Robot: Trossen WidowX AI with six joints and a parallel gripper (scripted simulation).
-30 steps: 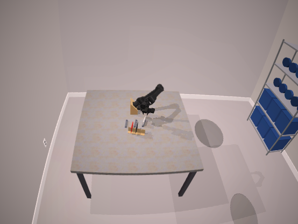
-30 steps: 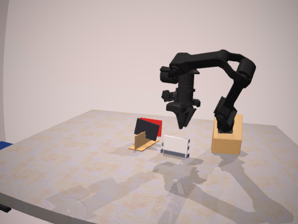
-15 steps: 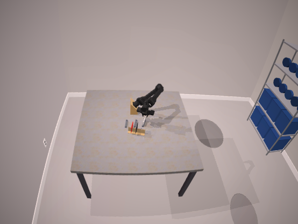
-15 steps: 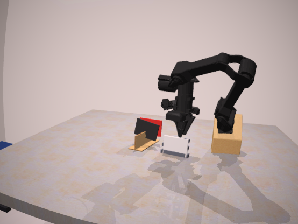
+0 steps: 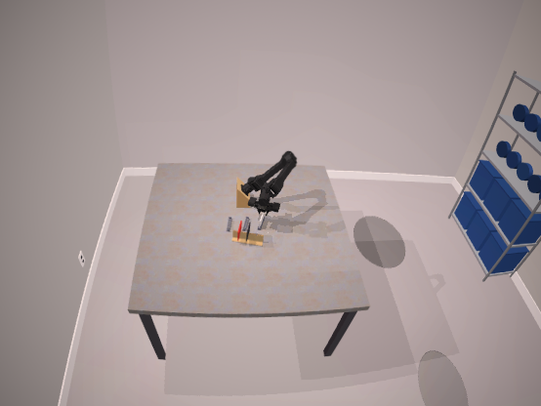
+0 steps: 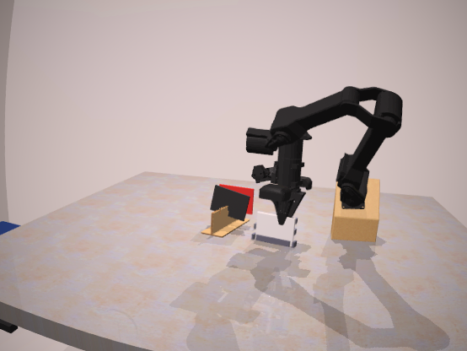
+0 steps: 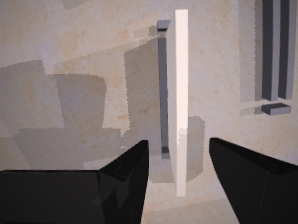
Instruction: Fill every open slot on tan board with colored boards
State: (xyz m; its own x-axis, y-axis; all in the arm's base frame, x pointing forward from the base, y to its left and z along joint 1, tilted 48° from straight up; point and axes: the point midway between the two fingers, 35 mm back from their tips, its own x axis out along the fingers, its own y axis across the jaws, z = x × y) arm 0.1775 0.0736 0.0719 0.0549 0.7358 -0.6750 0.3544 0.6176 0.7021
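The white board lies 30 mm below my gripper tip, 20 mm ahead of it and 10 mm to the right of it. From my gripper tip the other things lie so: dark navy board (150 mm ahead, 100 mm to the right); then red board (150 mm to the right, 140 mm ahead); then tan board (160 mm ahead, 100 mm to the right, 30 mm below).
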